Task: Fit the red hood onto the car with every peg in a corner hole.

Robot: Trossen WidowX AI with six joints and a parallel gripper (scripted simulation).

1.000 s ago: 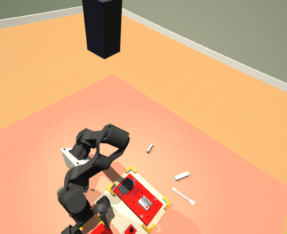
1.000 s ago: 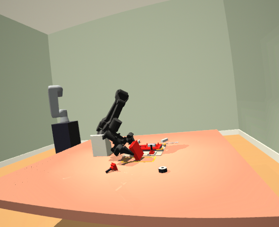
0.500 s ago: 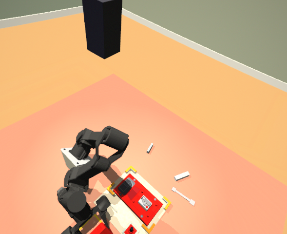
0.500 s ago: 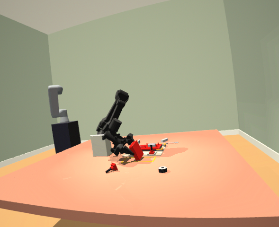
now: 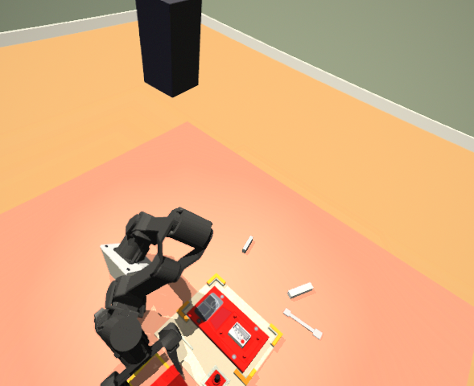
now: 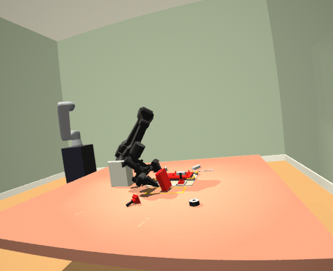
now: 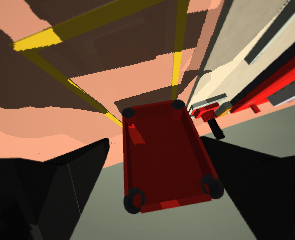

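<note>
The red hood lies 10 mm ahead of my gripper tip and 10 mm above it. The rest, counted from my gripper tip: cream jig (30 mm ahead, 190 mm to the left, 40 mm below); black wheel (160 mm ahead, 200 mm to the right, 40 mm below); grey engine block (60 mm ahead, 200 mm to the left, 20 mm below).
</note>
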